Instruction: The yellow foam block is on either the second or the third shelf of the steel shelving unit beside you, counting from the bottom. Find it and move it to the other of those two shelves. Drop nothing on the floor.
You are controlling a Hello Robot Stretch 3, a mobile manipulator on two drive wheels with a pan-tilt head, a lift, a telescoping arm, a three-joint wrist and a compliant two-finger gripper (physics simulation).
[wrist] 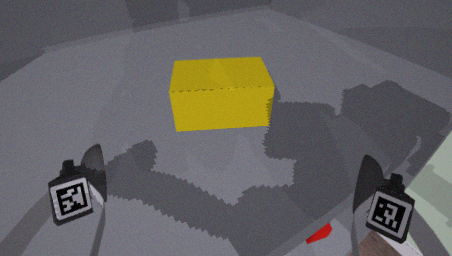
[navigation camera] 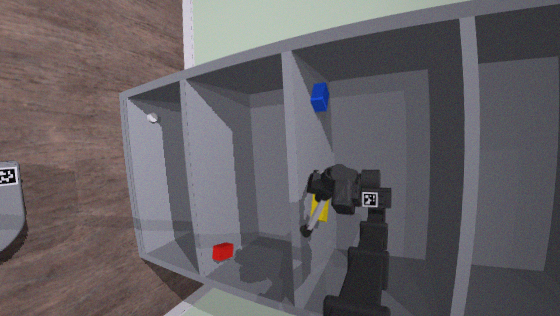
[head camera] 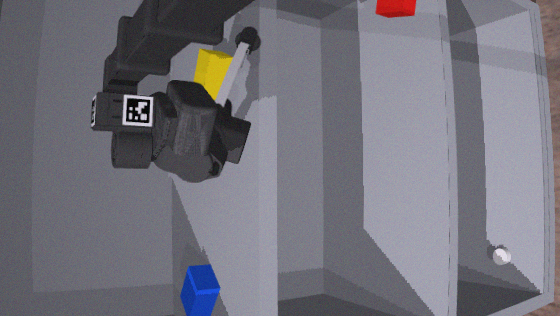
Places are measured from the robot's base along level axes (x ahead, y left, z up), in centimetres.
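Pixels of known places: gripper, fingertip midpoint: (navigation camera: pixel 309 203) (head camera: pixel 234 90).
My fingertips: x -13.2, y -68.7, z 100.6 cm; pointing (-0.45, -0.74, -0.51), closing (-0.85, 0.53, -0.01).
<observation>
Ahead of a thing's pixels: the offset from my fingertips to its middle. "*": to the spot under its first point.
The yellow foam block {dx -3.9, dy -8.7, dz +0.8 cm} (head camera: pixel 215 65) (navigation camera: pixel 324 214) (wrist: pixel 222 107) lies on the third shelf {* dx +21.5, dy +6.6, dz -3.1 cm} (head camera: pixel 268 225) (navigation camera: pixel 290 125) (wrist: pixel 65 100) from the bottom of the steel shelving unit (navigation camera: pixel 467 125). My gripper (head camera: pixel 240 87) (navigation camera: pixel 310 207) (wrist: pixel 229 171) is open and empty, its fingers spread wider than the block. In the wrist view the block is beyond the fingertips, roughly centred between them and not touched by them. The gripper and one finger hide part of it in the head view.
A blue block {dx +36.6, dy -13.1, dz +0.8 cm} (head camera: pixel 200 292) (navigation camera: pixel 320 97) stands on the same shelf. A red block {dx -28.5, dy -6.4, dz -45.0 cm} (head camera: pixel 395 7) (navigation camera: pixel 223 251) (wrist: pixel 320 233) sits on the second shelf. A white ball {dx +37.9, dy -5.9, dz -91.7 cm} (head camera: pixel 501 255) (navigation camera: pixel 152 117) is on the bottom shelf. The unit's side walls and the board above bound the arm's space.
</observation>
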